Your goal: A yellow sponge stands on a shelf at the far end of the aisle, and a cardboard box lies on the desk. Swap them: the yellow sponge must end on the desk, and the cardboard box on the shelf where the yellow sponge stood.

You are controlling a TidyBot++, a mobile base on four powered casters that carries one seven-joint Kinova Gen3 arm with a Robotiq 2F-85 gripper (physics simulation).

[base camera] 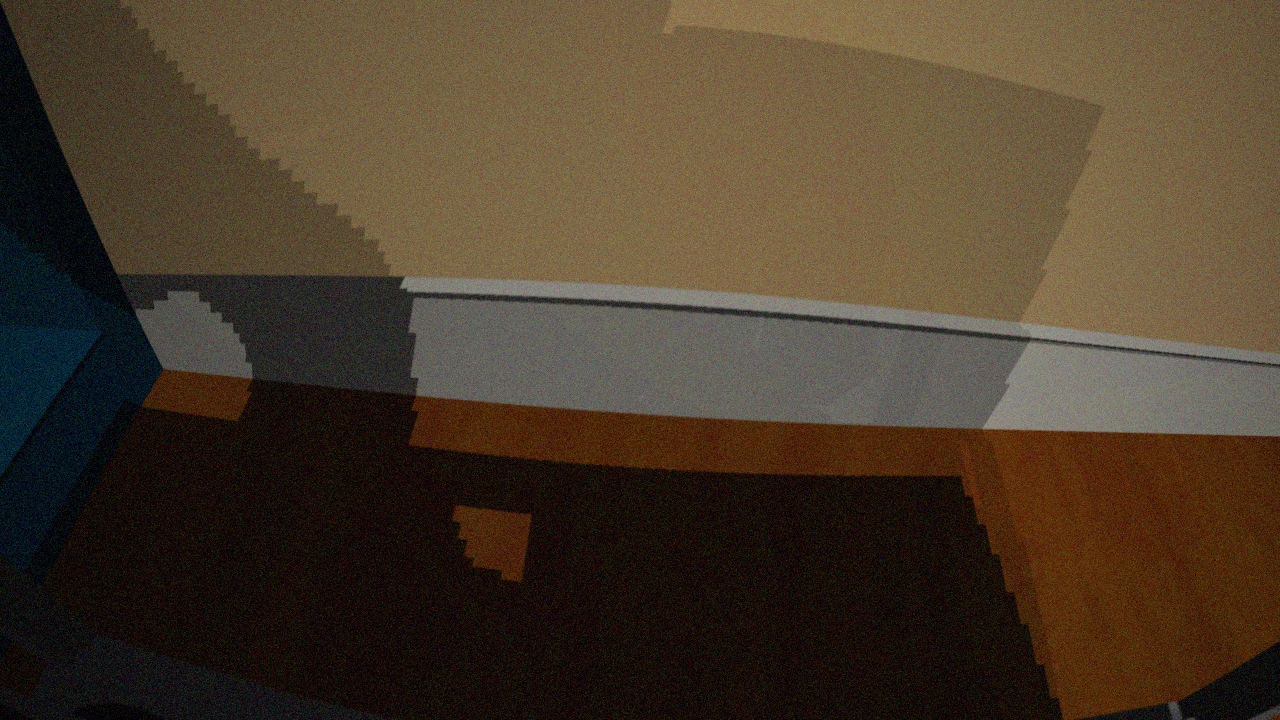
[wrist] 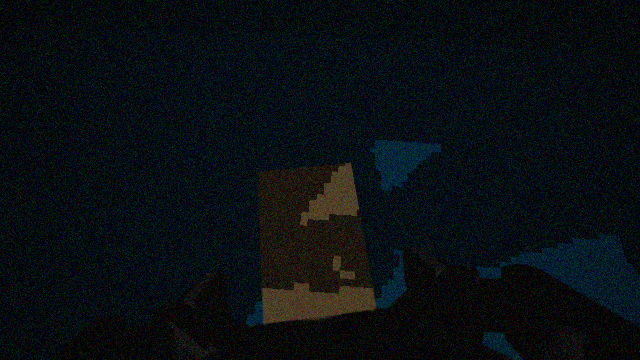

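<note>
A tan-brown cardboard box rests on a dark blue surface in the wrist view, a little below the middle, partly in shadow. My gripper is open and empty. Its dark fingertips show to the left and right of the box's lower part, with gaps on both sides; their distance from the box is hard to tell in the dark. The yellow sponge and the desk do not show clearly in either view.
In the base camera view, a blue shelf unit stands at the left edge. A tan wall with a pale baseboard runs across, above an orange-brown floor with large dark shadows.
</note>
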